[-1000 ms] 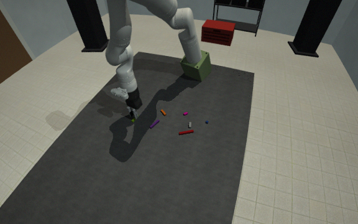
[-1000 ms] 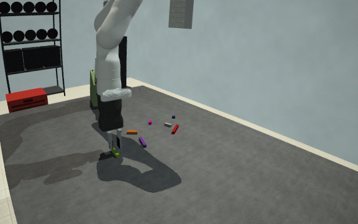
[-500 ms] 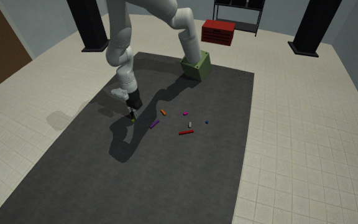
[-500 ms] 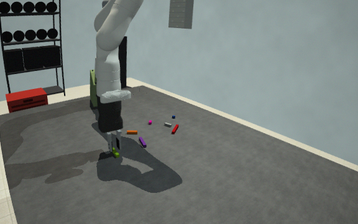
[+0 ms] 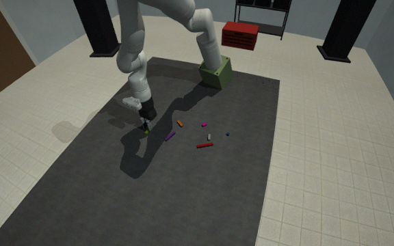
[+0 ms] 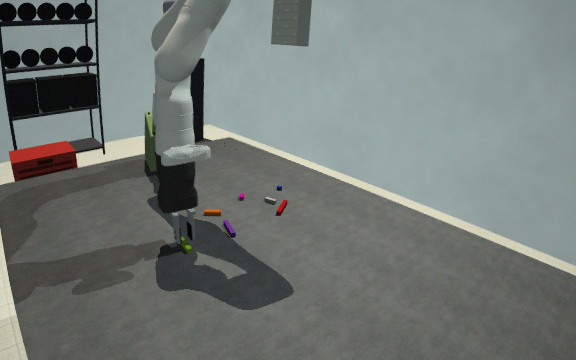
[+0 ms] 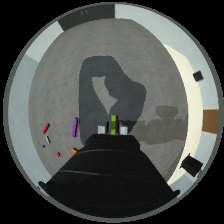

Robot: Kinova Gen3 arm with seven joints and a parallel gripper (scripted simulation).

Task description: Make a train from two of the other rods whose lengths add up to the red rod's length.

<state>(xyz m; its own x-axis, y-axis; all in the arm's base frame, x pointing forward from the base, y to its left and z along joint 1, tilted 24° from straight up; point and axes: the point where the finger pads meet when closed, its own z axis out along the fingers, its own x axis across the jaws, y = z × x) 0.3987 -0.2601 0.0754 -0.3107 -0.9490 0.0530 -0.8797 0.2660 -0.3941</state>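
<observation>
The lime rod lies 3 cm below my hand. The rest, counted from my hand: purple rod (11 cm to the left, 3 cm below, 2 cm ahead); magenta rod (26 cm to the left, 7 cm behind, 3 cm below); orange rod (14 cm to the left, 6 cm behind, 3 cm below).
</observation>
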